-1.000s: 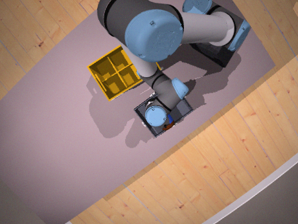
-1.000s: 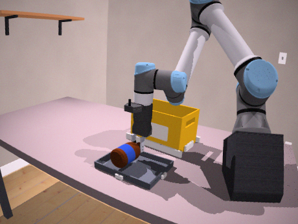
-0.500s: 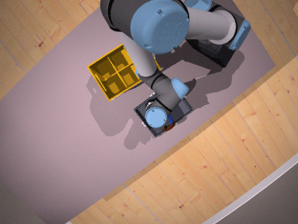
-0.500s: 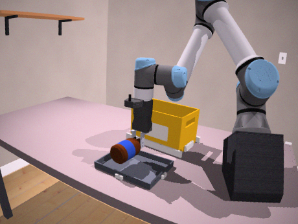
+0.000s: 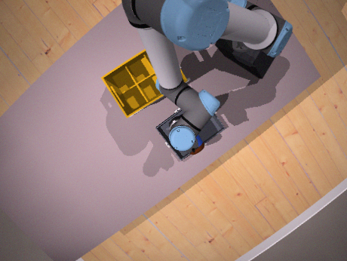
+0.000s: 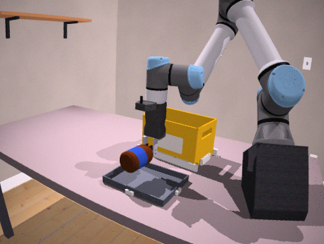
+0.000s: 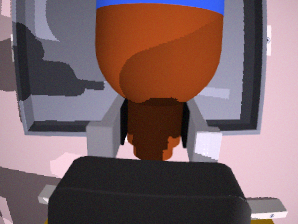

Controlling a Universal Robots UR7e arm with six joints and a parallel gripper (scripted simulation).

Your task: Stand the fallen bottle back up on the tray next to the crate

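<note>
Now: the bottle 5 cm to the left of my hand, 1 cm below it and 1 cm ahead of it. The rest, counted from my hand: dark grey tray: 9 cm below, 5 cm to the left, 1 cm behind; then yellow crate: 24 cm to the right, 3 cm behind, 2 cm below.
</note>
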